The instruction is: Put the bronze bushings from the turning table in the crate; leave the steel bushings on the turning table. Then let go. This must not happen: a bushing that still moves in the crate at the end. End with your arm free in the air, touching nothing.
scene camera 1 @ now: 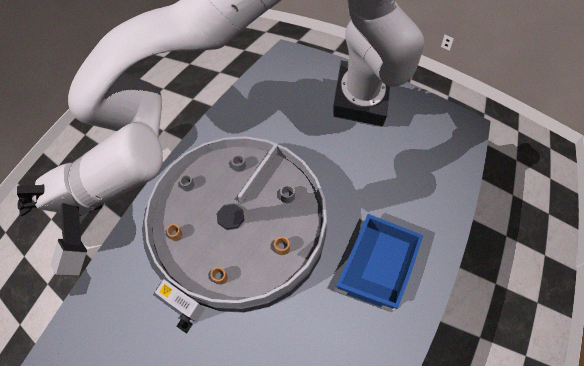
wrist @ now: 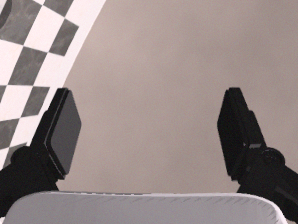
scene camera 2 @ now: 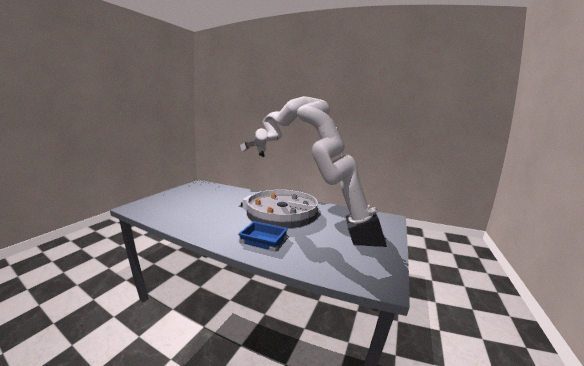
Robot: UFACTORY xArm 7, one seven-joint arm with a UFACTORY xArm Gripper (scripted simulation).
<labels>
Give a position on a turning table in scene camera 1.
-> At 217, 230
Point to a blue crate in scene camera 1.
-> At 382, 265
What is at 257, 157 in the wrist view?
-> The gripper.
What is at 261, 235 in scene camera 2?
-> A blue crate.
</labels>
